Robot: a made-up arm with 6 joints. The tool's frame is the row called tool. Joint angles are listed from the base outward.
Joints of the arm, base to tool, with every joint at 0 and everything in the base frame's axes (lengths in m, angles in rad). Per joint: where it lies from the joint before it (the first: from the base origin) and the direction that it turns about. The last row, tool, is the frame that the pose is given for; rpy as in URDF.
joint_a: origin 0 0 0.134 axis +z
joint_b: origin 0 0 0 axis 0.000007 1 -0.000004
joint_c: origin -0.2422 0 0.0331 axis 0.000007 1 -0.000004
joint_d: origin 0.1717 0 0.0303 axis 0.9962 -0.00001 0.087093
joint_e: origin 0 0 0 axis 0.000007 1 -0.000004
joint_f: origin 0.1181 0 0.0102 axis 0.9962 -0.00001 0.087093
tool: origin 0 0 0 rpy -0.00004 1.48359 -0.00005
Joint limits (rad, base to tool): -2.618..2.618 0..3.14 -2.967..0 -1.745..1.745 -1.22..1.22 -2.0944..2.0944
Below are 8 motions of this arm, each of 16 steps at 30 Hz.
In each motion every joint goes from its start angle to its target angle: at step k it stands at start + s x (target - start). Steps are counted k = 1, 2, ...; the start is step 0. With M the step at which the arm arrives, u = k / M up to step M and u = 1 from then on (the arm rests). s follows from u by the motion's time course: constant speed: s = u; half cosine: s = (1 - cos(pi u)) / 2; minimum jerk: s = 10 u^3 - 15 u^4 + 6 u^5.
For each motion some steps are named. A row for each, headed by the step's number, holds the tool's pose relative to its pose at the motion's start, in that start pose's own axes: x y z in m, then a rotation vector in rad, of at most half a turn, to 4 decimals.
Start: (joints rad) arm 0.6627 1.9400 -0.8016 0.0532 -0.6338 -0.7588
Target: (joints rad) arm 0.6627 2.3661 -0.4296 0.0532 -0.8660 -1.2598
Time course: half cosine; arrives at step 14
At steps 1, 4, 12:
1: 0.0018 0.0016 0.0004 -0.0046 0.0054 -0.0066
4: 0.0275 0.0238 0.0035 -0.0724 0.0782 -0.0991
12: 0.1268 0.1079 -0.0257 -0.4394 0.3194 -0.4916

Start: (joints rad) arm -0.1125 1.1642 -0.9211 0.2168 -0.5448 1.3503
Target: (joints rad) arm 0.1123 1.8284 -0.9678 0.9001 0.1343 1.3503
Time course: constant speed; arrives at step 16
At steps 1, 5, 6, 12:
1: 0.0031 -0.0172 0.0064 0.0848 0.0022 0.0370
5: 0.0214 -0.0871 0.0199 0.4239 0.0126 0.1791
6: 0.0272 -0.1042 0.0203 0.5084 0.0151 0.2133
12: 0.0688 -0.1985 0.0012 1.0073 0.0214 0.4122

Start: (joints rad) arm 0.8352 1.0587 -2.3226 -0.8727 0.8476 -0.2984
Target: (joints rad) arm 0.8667 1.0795 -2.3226 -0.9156 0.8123 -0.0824
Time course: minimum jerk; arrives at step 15
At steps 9, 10, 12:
9: -0.0019 0.0032 0.0047 0.0010 -0.0191 0.1314
10: -0.0022 0.0038 0.0055 0.0009 -0.0222 0.1521
12: -0.0027 0.0045 0.0065 0.0006 -0.0267 0.1813

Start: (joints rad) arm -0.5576 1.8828 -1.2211 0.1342 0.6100 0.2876
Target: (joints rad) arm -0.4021 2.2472 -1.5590 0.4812 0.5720 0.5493
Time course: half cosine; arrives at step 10
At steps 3, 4, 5, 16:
3: -0.0052 0.0171 0.0151 -0.0486 0.0180 0.0838
4: -0.0077 0.0288 0.0256 -0.0801 0.0325 0.1408
5: -0.0097 0.0419 0.0375 -0.1135 0.0506 0.2043
16: -0.0096 0.0836 0.0771 -0.2106 0.1232 0.4121

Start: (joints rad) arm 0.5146 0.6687 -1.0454 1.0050 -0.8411 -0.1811
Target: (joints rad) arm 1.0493 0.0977 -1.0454 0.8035 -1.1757 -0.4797
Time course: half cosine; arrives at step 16
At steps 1, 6, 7, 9, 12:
1: -0.0017 0.0006 -0.0006 -0.0039 -0.0031 0.0027
6: -0.0579 0.0084 -0.0185 -0.0991 -0.1104 0.0984
7: -0.0763 0.0059 -0.0233 -0.1172 -0.1478 0.1327
9: -0.1142 -0.0069 -0.0318 -0.1355 -0.2292 0.2090
12: -0.1600 -0.0389 -0.0395 -0.1187 -0.3381 0.3157

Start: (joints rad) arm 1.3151 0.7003 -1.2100 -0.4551 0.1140 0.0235
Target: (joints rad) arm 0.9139 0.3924 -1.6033 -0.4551 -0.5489 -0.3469
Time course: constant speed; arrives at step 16
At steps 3, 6, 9, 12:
3: -0.0439 -0.0170 -0.0229 0.1160 -0.2149 -0.1097
6: -0.0869 -0.0260 -0.0548 0.2370 -0.4241 -0.2395
9: -0.1271 -0.0252 -0.0938 0.3609 -0.6279 -0.3863
12: -0.1625 -0.0133 -0.1380 0.4854 -0.8275 -0.5471

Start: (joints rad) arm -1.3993 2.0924 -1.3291 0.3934 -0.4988 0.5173
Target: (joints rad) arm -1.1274 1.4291 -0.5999 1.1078 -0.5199 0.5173
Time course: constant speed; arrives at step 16
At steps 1, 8, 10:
1: 0.0004 0.0035 -0.0103 0.0100 0.0033 0.0348
8: 0.0052 0.0112 -0.0864 0.0964 0.0303 0.2704
10: 0.0071 0.0081 -0.1088 0.1263 0.0390 0.3348

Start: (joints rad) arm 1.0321 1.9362 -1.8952 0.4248 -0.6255 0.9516
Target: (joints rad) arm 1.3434 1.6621 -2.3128 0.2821 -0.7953 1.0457
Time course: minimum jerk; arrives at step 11
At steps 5, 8, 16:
5: 0.0091 0.1189 -0.0128 -0.3498 0.0049 0.1517
8: -0.0138 0.2372 -0.0575 -0.7155 -0.0279 0.3527
16: -0.0267 0.2661 -0.0745 -0.8148 -0.0456 0.4148

